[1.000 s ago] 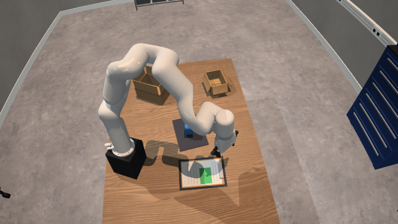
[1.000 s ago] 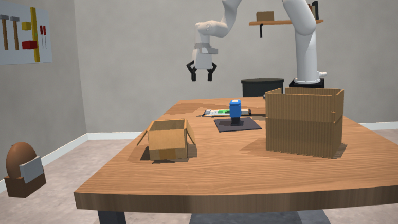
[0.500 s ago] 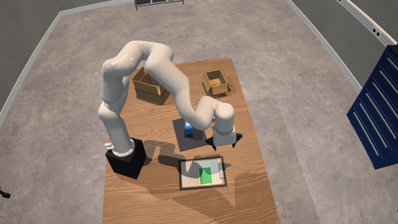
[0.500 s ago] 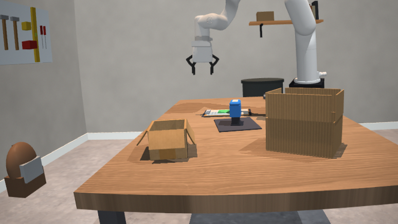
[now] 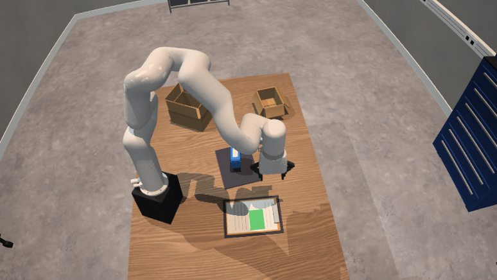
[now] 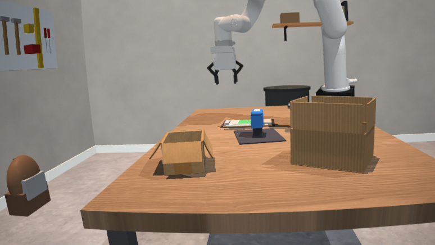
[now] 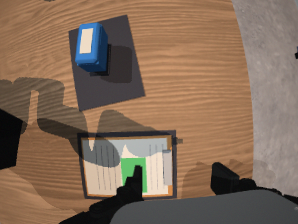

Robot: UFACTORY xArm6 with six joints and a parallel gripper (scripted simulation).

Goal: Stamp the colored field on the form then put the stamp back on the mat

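Now: the blue stamp 230 mm to the left of my hand, 160 mm below it and 100 mm behind it. From my hand the other things lie so: clipboard (200 mm below, 90 mm behind, 50 mm to the right); dark mat (230 mm to the left, 210 mm below, 100 mm behind).
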